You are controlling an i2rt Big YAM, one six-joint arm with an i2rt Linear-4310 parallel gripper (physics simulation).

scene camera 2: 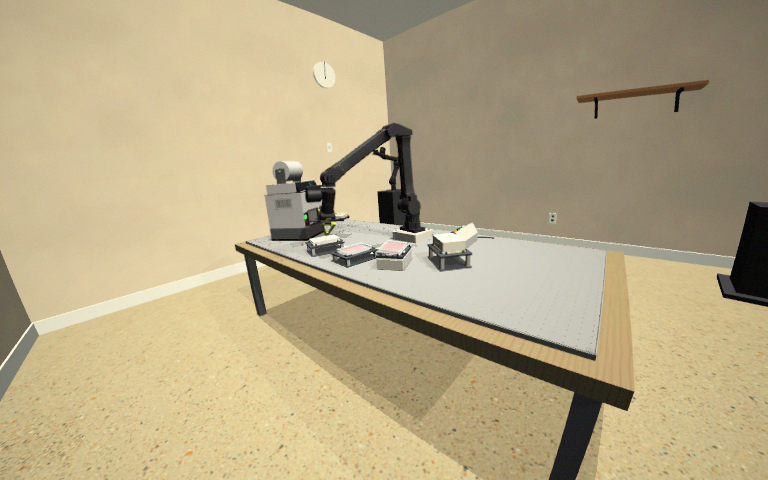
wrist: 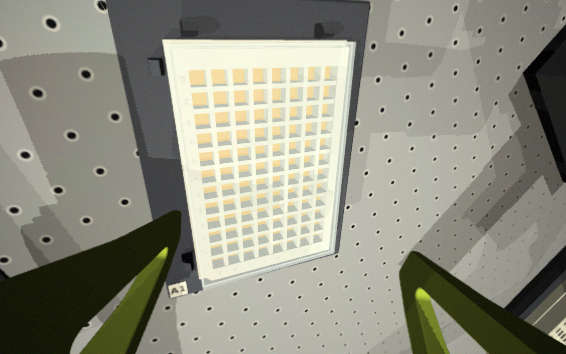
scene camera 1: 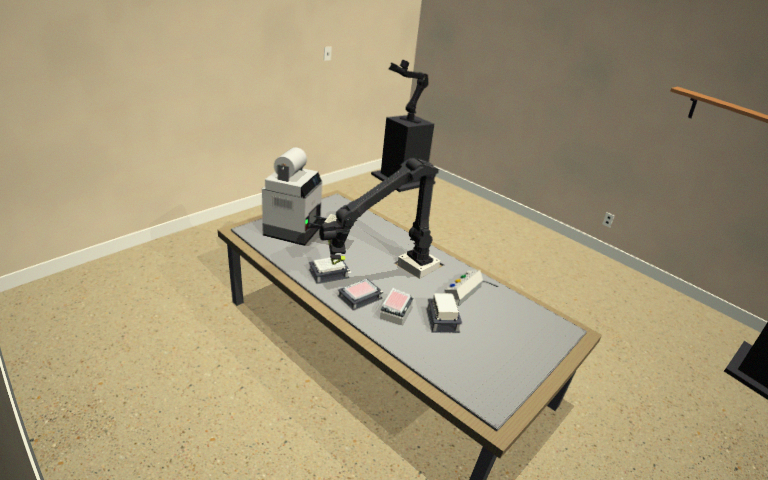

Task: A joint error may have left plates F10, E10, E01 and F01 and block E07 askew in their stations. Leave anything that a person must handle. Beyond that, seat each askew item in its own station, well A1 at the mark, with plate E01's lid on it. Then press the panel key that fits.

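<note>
A white well plate (scene camera 1: pixel 328 264) (scene camera 2: pixel 325 241) (wrist: pixel 262 165) with a clear rim, apparently a lid, lies on a dark station (wrist: pixel 152 110). The station's mark A1 (wrist: pixel 178 289) is by the plate's near left corner in the wrist view. My gripper (scene camera 1: pixel 338 259) (scene camera 2: pixel 329 227) (wrist: pixel 295 242) is open and empty above the plate's near end. A pink plate (scene camera 1: pixel 360 289) (scene camera 2: pixel 355 249) lies on a low dark station. Another pink plate (scene camera 1: pixel 398 300) (scene camera 2: pixel 393 247) is on a light base. A white block (scene camera 1: pixel 446 305) (scene camera 2: pixel 449 243) sits on a raised dark station. Plate names are unreadable.
The key panel (scene camera 1: pixel 465 285) (scene camera 2: pixel 467 234) stands behind the white block. A grey machine (scene camera 1: pixel 283 210) (scene camera 2: pixel 287 209) with a roll and green light stands at the far left. A further white plate (scene camera 1: pixel 331 219) (scene camera 2: pixel 341 216) is beside it, partly hidden by the arm.
</note>
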